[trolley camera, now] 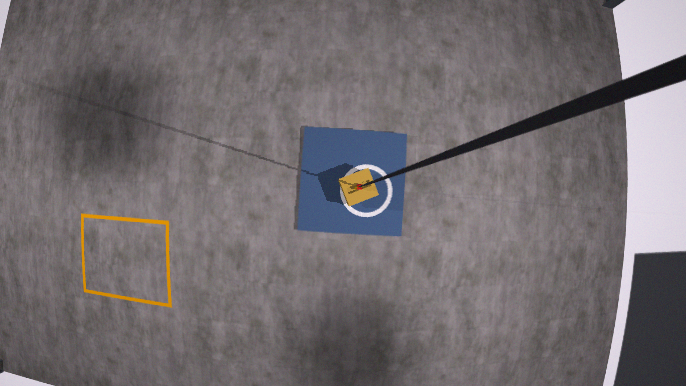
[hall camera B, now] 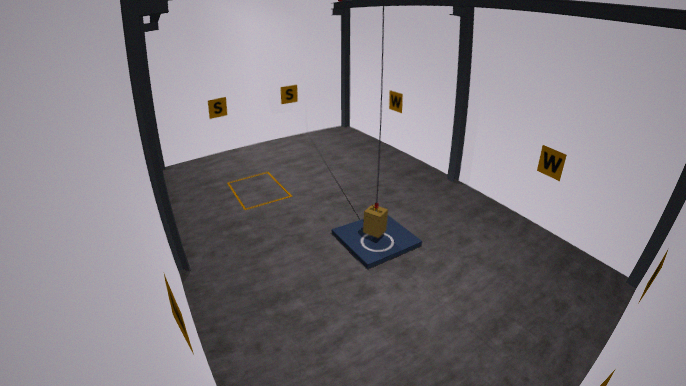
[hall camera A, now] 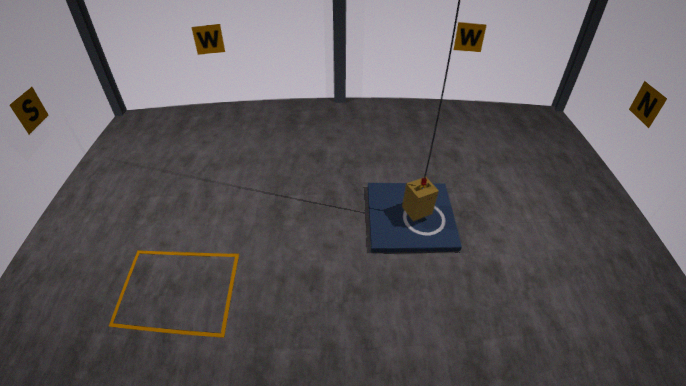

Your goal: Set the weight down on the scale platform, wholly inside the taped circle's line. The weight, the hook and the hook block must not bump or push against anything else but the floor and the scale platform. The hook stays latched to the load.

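Note:
The yellow weight (hall camera A: 420,204) (hall camera B: 375,222) (trolley camera: 354,197) hangs upright, a little above the blue scale platform (hall camera A: 382,239) (hall camera B: 367,259) (trolley camera: 320,217); its dark shadow shows below it and to its left in hall camera A. The white taped circle (hall camera A: 426,234) (hall camera B: 377,250) (trolley camera: 366,215) lies on the platform. In the trolley view the weight covers part of the circle's left line, and its left corner reaches to or slightly past that line. My red hook (hall camera A: 424,181) (hall camera B: 376,205) (trolley camera: 359,186) is latched to the top of the weight. The weight's underside is hidden.
An orange floor square (hall camera A: 230,295) (hall camera B: 236,196) (trolley camera: 169,262) is marked left of the platform. Dark wall columns (hall camera A: 339,50) (hall camera B: 461,95) stand along the walls. A dark beam (hall camera B: 575,10) runs high across hall camera B.

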